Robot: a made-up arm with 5 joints.
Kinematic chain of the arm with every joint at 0, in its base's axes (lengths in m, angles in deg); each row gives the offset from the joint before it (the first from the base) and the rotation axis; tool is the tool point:
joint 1: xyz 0 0 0.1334 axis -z
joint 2: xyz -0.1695 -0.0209 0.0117 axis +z
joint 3: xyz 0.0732 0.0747 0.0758 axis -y
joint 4: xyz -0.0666 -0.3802 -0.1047 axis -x
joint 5: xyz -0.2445 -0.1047 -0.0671 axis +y
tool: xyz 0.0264 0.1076 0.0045
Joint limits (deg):
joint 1: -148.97..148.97
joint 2: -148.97..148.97
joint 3: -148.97..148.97
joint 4: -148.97..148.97
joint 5: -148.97..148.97
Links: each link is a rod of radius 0.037 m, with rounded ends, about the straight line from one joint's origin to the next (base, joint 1, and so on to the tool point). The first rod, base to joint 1, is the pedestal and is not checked.
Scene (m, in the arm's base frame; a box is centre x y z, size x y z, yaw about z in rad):
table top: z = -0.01
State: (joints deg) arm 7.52 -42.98 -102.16 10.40 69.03
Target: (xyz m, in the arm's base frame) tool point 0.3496 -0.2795 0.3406
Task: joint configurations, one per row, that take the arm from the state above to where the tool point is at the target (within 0.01 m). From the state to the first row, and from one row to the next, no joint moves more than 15 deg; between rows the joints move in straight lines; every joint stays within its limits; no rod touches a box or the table.
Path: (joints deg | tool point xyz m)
1: -4.71 -28.16 -93.93 11.43 67.86 | -0.3859 -0.2892 0.5304
2: -16.95 -13.34 -85.70 12.46 66.69 | -0.2768 -0.3997 0.5021
3: -29.18 1.47 -77.47 13.50 65.51 | -0.1265 -0.4703 0.4682
4: -41.42 16.29 -69.24 14.53 64.34 | 0.0489 -0.4795 0.4294
5: -53.65 31.11 -61.01 15.56 63.17 | 0.2199 -0.4145 0.3866
6: -65.89 45.93 -52.78 16.59 62.00 | 0.3496 -0.2795 0.3406

